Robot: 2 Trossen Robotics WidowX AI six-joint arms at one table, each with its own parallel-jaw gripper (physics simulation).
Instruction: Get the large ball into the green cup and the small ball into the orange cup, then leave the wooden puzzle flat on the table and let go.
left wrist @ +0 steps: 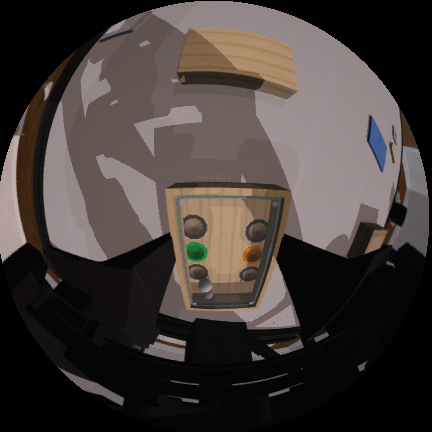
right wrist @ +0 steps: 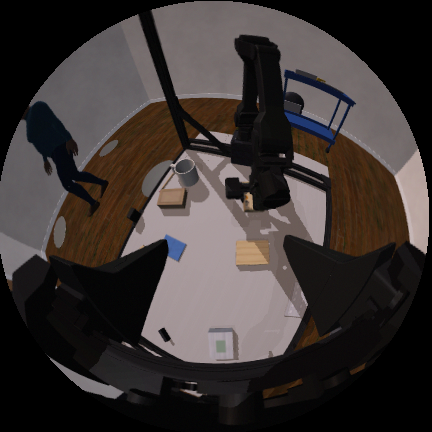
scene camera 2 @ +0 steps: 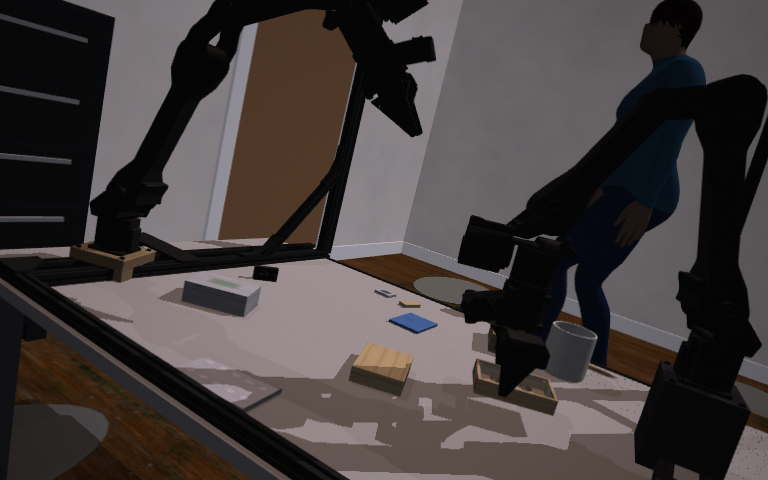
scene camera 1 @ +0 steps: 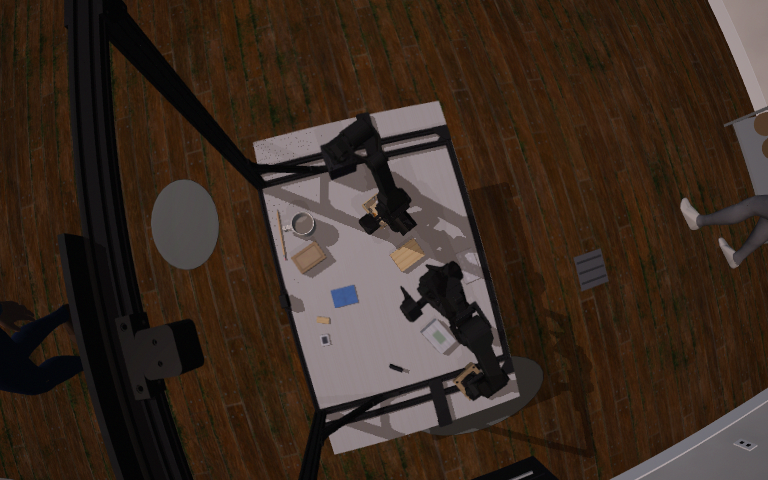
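Pixels of known places: left gripper, between the fingertips: (left wrist: 226, 237) (right wrist: 252, 200) (scene camera 2: 500, 384); right gripper, between the fingertips: (right wrist: 226, 243) (scene camera 2: 417, 135) (scene camera 1: 413, 276); left arm's base, origin of its link: (right wrist: 244, 136) (scene camera 2: 701, 383) (scene camera 1: 338, 153); right arm's base, origin of its link: (scene camera 2: 114, 248) (scene camera 1: 471, 382).
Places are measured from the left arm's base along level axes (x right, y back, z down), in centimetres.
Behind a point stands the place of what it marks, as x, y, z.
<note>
The wooden puzzle (scene camera 1: 369, 204) {-4.2, -19.4, 6.9} (scene camera 2: 535, 401) {-9.1, -19.2, 7.6} (left wrist: 225, 235) {-7.6, -25.2, 6.8} is a shallow clear-topped tray. My left gripper (scene camera 1: 386, 223) {-7.2, -24.5, 8.0} (left wrist: 226, 237) {-7.2, -24.5, 8.0} is shut on its two long sides; whether it touches the table I cannot tell. In the left wrist view the green cup (left wrist: 196, 252) {-8.9, -23.4, 6.9} is on the left and the orange cup (left wrist: 253, 254) {-5.3, -24.4, 6.7} on the right, among several dark cups. The large ball (left wrist: 205, 286) {-7.3, -19.8, 7.4} and small ball (left wrist: 208, 295) {-6.6, -18.2, 7.7} lie close together at the lower left, below the small dark left cup, outside both coloured cups. My right gripper (scene camera 1: 417, 278) {-4.5, -46.8, -23.2} (right wrist: 226, 243) {-4.5, -46.8, -23.2} is open and empty, high over the table.
A pale wooden block (scene camera 1: 407, 254) {-10.7, -40.7, 9.8} (scene camera 2: 385, 362) {-11.4, -40.5, 9.8} (left wrist: 235, 52) {-11.1, -39.9, 9.8} (right wrist: 252, 252) {-10.8, -41.0, 9.8} lies between the arms. A grey mug (scene camera 1: 303, 224) {20.2, -16.9, 11.2} (scene camera 2: 572, 350) {16.0, -17.0, 6.2} (right wrist: 186, 172) {17.6, -20.7, 3.8} and a brown box (scene camera 1: 308, 257) {22.5, -28.9, 8.5} stand left of the puzzle in scene camera 1. A blue square (scene camera 1: 344, 296) {15.8, -46.4, 11.5} and a grey box (scene camera 2: 220, 297) {-13.2, -70.5, 9.7} lie farther off.
</note>
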